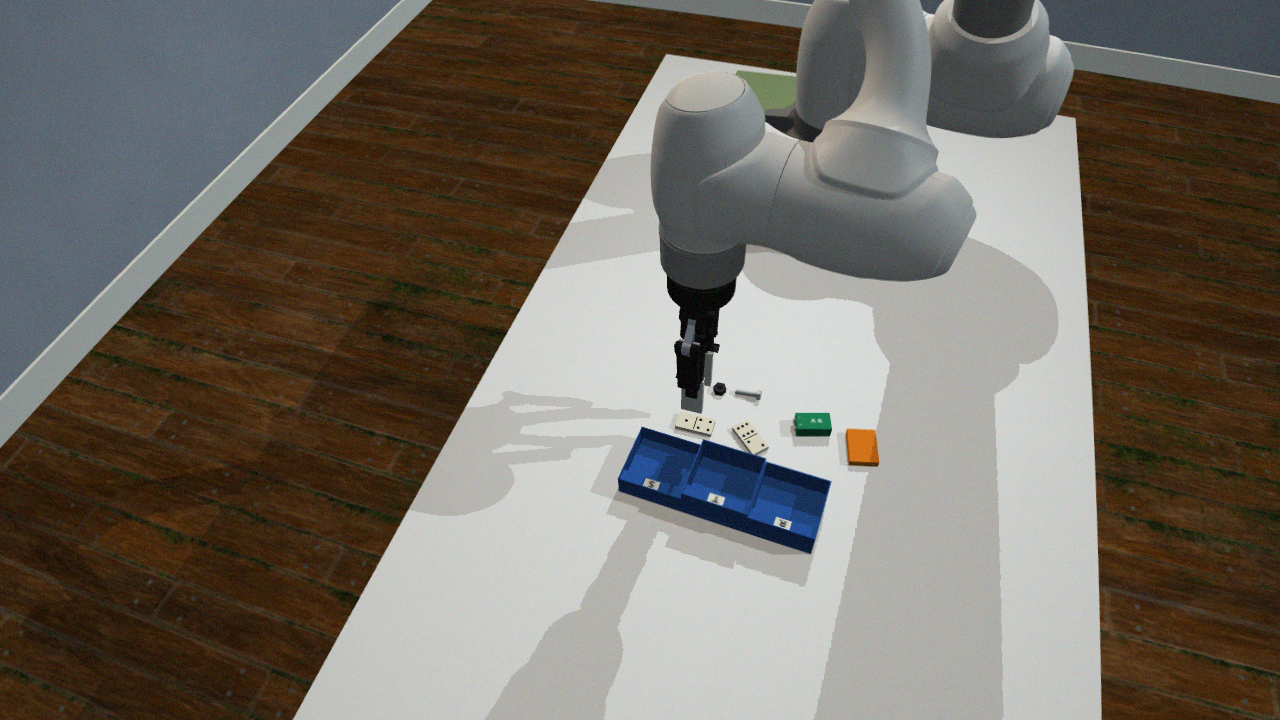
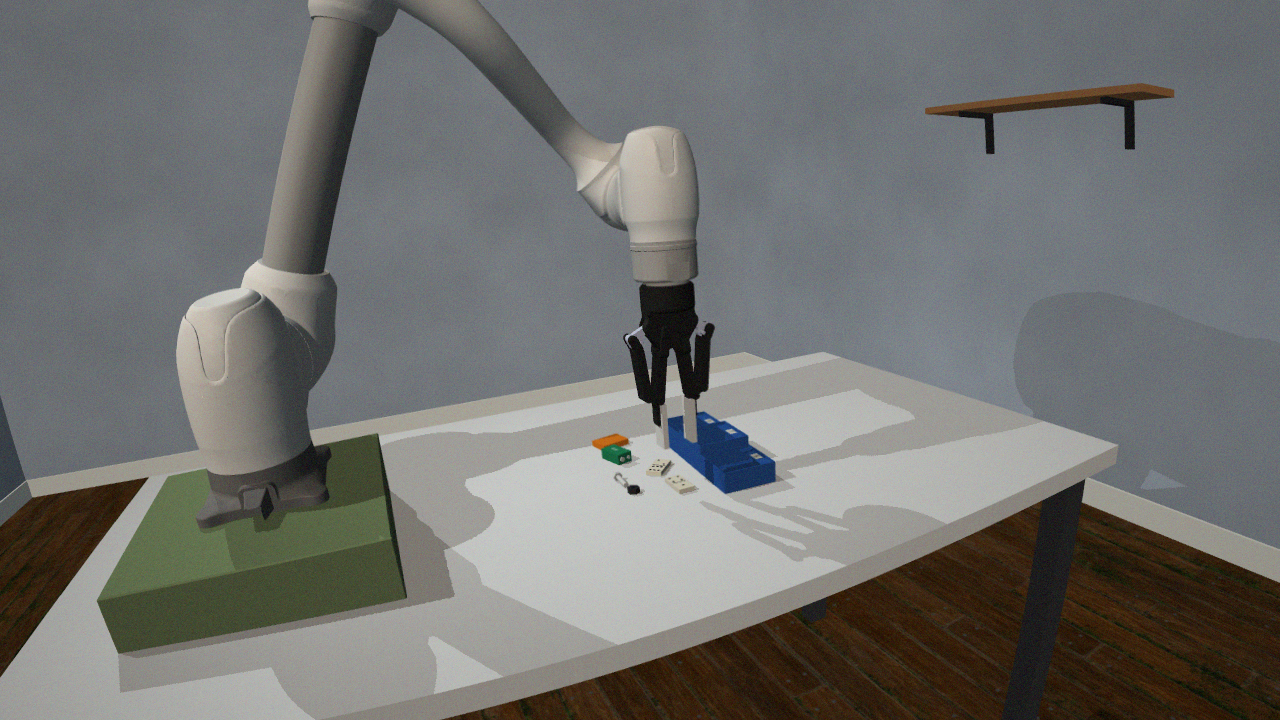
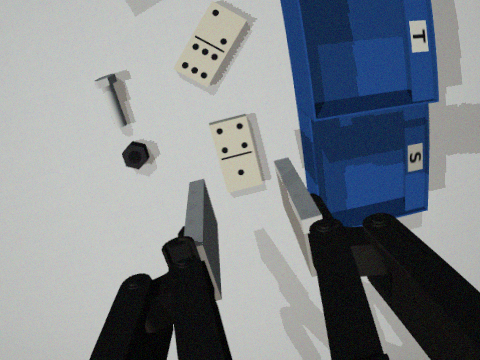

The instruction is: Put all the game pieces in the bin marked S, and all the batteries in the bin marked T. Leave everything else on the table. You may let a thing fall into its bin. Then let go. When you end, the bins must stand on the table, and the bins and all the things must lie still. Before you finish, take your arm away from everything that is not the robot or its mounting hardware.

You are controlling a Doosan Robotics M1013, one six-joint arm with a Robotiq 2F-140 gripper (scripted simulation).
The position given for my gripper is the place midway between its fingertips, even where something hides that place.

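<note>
Image 1: my gripper (image 1: 696,395), a green 9 V battery (image 1: 806,424), an orange block (image 1: 862,449), a blue three-compartment bin (image 1: 707,480). Image 2: my gripper (image 2: 676,443), the blue three-compartment bin (image 2: 756,469). Image 3: my gripper (image 3: 244,192), a grey bolt (image 3: 106,82), a cream domino (image 3: 231,136), the blue three-compartment bin (image 3: 367,163). The green 9 V battery is out of frame in image 3. The orange block is out of frame in image 3.
</note>
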